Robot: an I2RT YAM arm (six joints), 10 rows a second.
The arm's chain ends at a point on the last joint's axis. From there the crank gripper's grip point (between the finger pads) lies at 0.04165 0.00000 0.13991 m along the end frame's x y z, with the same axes.
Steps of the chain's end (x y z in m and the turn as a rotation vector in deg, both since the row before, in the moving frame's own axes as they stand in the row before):
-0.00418 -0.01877 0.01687 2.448 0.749 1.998
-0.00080 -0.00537 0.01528 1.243 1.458 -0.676
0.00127 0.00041 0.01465 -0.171 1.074 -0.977
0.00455 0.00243 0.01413 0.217 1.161 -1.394
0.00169 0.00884 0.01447 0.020 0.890 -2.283
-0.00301 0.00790 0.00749 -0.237 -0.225 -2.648
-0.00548 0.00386 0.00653 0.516 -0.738 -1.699
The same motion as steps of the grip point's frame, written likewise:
-0.00228 -0.02325 0.01622 2.448 0.749 1.998
0.00273 -0.00891 0.01414 1.243 1.458 -0.676
0.00388 0.00009 0.01385 -0.171 1.074 -0.977
0.00736 0.00085 0.01325 0.217 1.161 -1.394
0.00382 0.00709 0.01381 0.020 0.890 -2.283
-0.00359 0.00657 0.00766 -0.237 -0.225 -2.648
-0.00732 0.00139 0.00704 0.516 -0.738 -1.699

